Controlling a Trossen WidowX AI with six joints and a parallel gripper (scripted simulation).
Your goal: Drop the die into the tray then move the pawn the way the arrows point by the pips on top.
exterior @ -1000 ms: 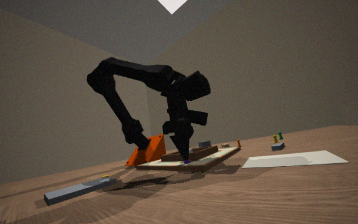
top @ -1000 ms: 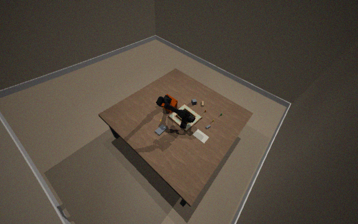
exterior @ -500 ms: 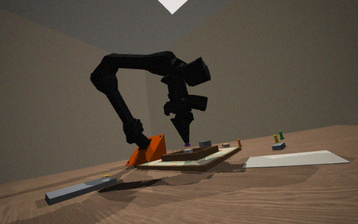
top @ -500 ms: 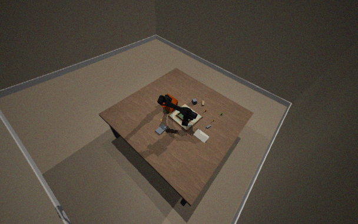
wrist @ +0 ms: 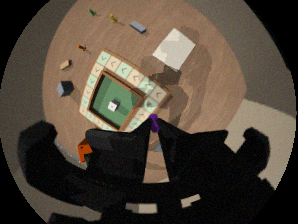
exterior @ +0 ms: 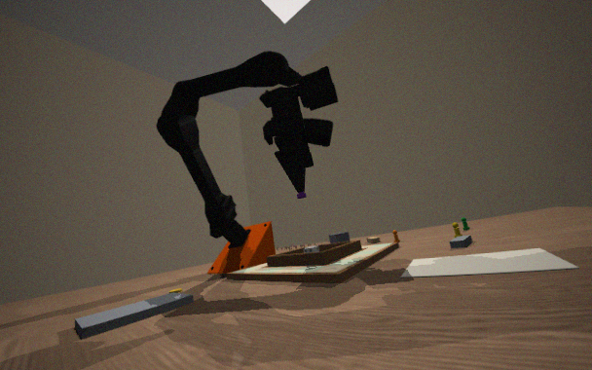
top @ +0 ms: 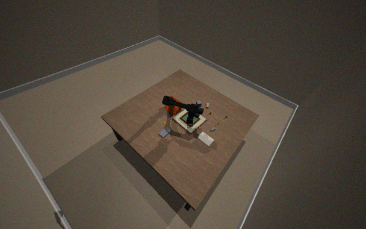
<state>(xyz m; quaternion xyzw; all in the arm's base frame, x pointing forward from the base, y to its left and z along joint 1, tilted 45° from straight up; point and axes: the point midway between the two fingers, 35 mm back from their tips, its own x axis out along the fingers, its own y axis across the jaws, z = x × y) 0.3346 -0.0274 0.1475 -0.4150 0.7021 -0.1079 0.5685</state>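
The white die is 120 mm below my gripper tip, 100 mm to the left of it and 60 mm behind it. From my gripper tip the other things lie so: green dice tray (140 mm below, 110 mm to the left, 60 mm behind); then purple pawn (10 mm above); then white sheet (210 mm ahead, 140 mm below, 20 mm to the left).
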